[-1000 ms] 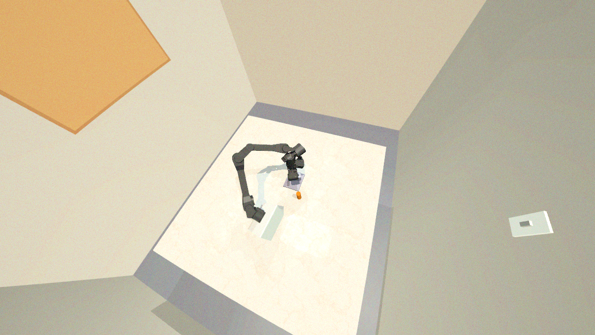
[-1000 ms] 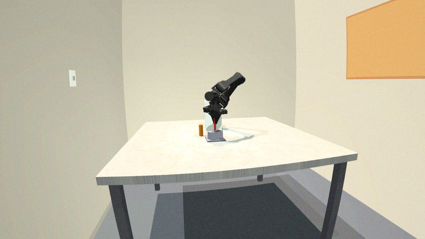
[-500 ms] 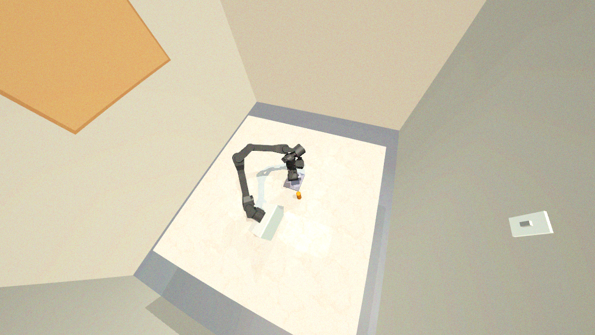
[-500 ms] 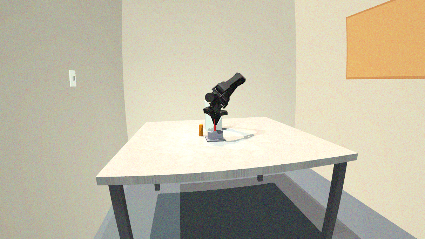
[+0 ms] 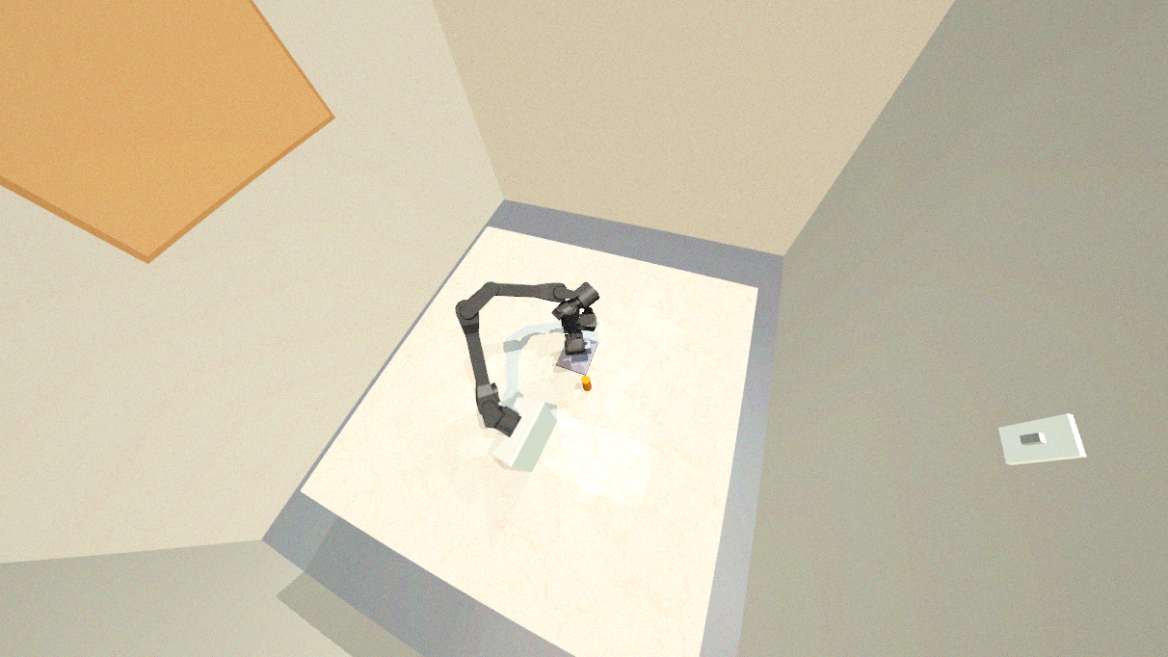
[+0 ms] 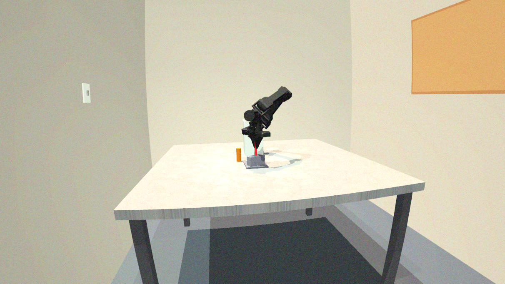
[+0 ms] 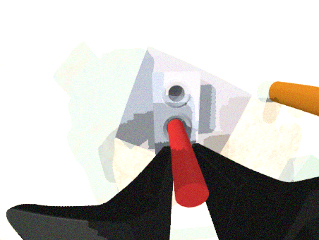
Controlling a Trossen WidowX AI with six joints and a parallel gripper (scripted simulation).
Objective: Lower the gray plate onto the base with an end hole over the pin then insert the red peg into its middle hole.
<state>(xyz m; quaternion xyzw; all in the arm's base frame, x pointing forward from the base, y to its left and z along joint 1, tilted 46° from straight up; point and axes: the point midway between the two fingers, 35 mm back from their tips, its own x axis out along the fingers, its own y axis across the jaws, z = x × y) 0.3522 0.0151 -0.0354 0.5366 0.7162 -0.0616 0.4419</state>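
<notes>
Now: the red peg right at my gripper tip. From my gripper tip the other things lie so: orange cylinder 110 mm behind, 100 mm to the right, 60 mm below; gray plate 50 mm below; base 90 mm below, 20 mm behind, 10 mm to the left.
</notes>
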